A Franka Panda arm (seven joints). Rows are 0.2 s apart.
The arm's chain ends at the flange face. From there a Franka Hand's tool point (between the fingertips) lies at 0.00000 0.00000 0.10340 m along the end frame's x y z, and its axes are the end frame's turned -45 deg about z.
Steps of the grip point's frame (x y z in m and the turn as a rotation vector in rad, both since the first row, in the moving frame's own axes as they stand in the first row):
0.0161, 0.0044, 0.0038, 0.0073, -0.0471, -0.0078
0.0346, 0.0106, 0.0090, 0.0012, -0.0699, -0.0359
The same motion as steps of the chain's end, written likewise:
0.0185, -0.0112, 0.0039, -0.0281, -0.0385, -0.0078
0.0371, -0.0221, 0.0093, -0.0486, -0.0503, -0.0359

